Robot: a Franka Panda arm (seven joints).
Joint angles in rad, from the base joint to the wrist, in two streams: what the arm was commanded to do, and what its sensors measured. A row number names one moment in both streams.
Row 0, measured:
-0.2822 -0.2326 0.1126 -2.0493 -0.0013 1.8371 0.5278
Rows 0 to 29, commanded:
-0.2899 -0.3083 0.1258 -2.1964 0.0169 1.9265 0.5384
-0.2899 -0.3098 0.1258 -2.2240 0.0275 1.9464 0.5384
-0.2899 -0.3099 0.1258 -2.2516 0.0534 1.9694 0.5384
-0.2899 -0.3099 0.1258 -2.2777 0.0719 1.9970 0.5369
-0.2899 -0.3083 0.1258 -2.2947 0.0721 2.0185 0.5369
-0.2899 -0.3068 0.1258 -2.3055 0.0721 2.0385 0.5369
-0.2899 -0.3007 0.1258 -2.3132 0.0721 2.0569 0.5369
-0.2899 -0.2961 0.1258 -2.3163 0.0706 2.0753 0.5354
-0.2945 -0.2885 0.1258 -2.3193 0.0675 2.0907 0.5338
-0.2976 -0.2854 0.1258 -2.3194 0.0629 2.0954 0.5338
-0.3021 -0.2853 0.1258 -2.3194 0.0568 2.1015 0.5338
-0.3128 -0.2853 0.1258 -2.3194 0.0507 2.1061 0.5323
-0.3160 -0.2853 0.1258 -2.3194 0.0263 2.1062 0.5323
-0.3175 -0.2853 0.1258 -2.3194 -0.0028 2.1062 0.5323
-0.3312 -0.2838 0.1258 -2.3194 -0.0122 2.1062 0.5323
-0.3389 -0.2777 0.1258 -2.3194 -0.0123 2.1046 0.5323
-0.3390 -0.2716 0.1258 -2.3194 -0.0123 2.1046 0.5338
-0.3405 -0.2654 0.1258 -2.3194 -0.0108 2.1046 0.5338
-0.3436 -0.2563 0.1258 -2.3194 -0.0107 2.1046 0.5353
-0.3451 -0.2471 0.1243 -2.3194 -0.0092 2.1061 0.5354
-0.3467 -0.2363 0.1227 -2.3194 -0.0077 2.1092 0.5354
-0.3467 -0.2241 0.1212 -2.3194 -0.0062 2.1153 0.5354
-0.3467 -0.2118 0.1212 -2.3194 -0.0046 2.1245 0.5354
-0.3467 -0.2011 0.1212 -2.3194 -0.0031 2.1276 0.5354
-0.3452 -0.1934 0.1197 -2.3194 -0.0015 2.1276 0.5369
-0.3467 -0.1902 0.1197 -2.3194 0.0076 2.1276 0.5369
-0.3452 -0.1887 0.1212 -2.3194 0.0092 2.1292 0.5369
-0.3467 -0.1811 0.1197 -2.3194 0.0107 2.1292 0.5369
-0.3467 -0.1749 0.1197 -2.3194 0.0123 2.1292 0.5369
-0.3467 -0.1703 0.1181 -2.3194 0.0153 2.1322 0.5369
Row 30, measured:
-0.3390 -0.1806 0.1127 -2.3154 0.0039 2.1102 0.5290
